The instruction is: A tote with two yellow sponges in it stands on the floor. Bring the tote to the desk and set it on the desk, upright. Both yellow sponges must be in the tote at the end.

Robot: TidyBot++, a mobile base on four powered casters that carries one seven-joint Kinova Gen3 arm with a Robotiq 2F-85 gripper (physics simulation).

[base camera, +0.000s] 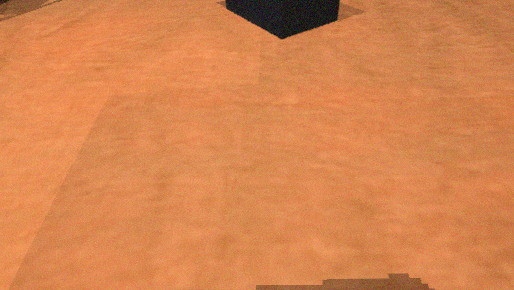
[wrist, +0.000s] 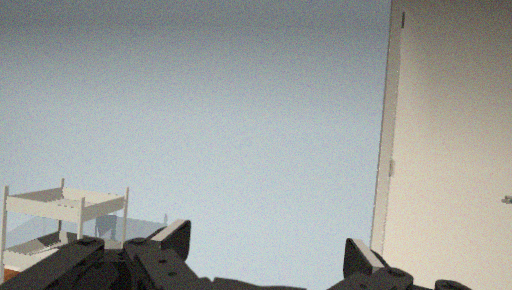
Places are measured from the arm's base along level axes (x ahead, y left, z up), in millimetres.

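Pixels of known places: gripper, fingertip midpoint: [wrist: 265, 246].
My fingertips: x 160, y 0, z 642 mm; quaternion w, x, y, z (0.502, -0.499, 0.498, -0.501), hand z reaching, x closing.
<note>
Behind a point stands the place of what it marks.
The black tote [base camera: 282, 17] @[z -340, x 869, y -97 mm] stands on the floor at the top centre of the base camera view, one corner toward me. Its upper part is cut off by the frame's edge, so its inside and the yellow sponges do not show. My gripper [wrist: 265, 246] @[z 641, x 160, y 0 mm] is open, its two fingers wide apart with the wall behind them in the wrist view. It is held up in the air, away from the tote. The desk does not show in either view.
A white shelf cart [wrist: 42, 207] @[z 308, x 1187, y 1072 mm] stands at the lower left of the wrist view, by the blue wall [wrist: 225, 115] @[z 854, x 1716, y 346 mm]. A cream door [wrist: 455, 125] @[z 894, x 1597, y -970 mm] with its frame is at the right. Shadows lie on the orange-brown floor [base camera: 280, 165] @[z -396, x 422, y -40 mm].
</note>
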